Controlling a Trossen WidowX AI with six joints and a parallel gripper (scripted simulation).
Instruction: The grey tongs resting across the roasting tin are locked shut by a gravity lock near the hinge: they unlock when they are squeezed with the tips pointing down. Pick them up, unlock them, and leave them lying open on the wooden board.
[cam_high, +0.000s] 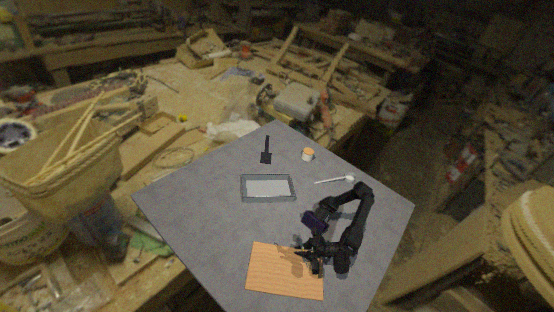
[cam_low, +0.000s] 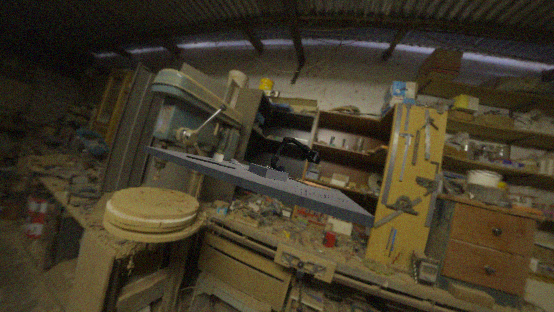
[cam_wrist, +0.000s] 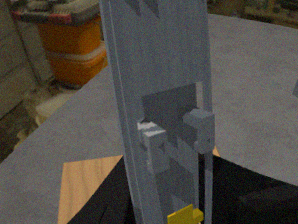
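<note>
The yellow lock piece lies 3 cm behind my gripper tip, 2 cm to the right of it and 1 cm above it. Also, from my gripper tip: grey roasting tin (39 cm ahead, 31 cm to the right, 19 cm below); then black brush-like tool (65 cm ahead, 59 cm to the right, 21 cm below); then wooden board (1 cm behind, 21 cm below).
</note>
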